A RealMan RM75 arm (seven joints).
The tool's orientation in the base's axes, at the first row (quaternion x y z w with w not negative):
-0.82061 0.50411 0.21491 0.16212
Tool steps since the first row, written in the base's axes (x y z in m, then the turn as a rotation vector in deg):
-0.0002 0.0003 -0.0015 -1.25 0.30 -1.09
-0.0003 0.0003 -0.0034 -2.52 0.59 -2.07
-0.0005 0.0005 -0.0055 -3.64 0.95 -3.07
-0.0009 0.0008 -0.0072 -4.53 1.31 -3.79
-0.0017 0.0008 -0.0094 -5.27 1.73 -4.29
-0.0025 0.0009 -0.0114 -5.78 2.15 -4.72
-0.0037 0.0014 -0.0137 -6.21 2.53 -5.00
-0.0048 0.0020 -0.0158 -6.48 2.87 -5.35
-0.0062 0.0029 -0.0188 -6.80 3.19 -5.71
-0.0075 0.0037 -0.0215 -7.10 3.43 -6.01
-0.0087 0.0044 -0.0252 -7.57 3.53 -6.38
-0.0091 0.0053 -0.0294 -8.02 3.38 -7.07
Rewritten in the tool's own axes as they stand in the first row. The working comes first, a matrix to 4 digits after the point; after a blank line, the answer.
The tool's axes in the first row as the columns of a matrix, in the base's axes (used below as rounded here):
0.3994 -0.8970 -0.1893
-0.7577 -0.4392 0.4828
-0.5162 -0.0494 -0.8551

0.0005 0.0001 0.0015 -0.16 1.04 1.31
0.0014 0.0003 0.0031 -0.38 2.10 2.53
0.0023 0.0005 0.0050 -0.59 3.00 3.77
0.0028 0.0008 0.0067 -0.85 3.68 4.73
0.0036 0.0016 0.0087 -1.20 4.18 5.50
0.0042 0.0024 0.0107 -1.50 4.47 6.17
0.0045 0.0034 0.0131 -1.82 4.71 6.67
0.0047 0.0042 0.0154 -2.00 4.82 7.19
0.0050 0.0052 0.0186 -2.19 4.98 7.71
0.0053 0.0062 0.0216 -2.33 5.16 8.14
0.0062 0.0071 0.0253 -2.40 5.56 8.59
0.0075 0.0073 0.0294 -2.11 6.06 9.20

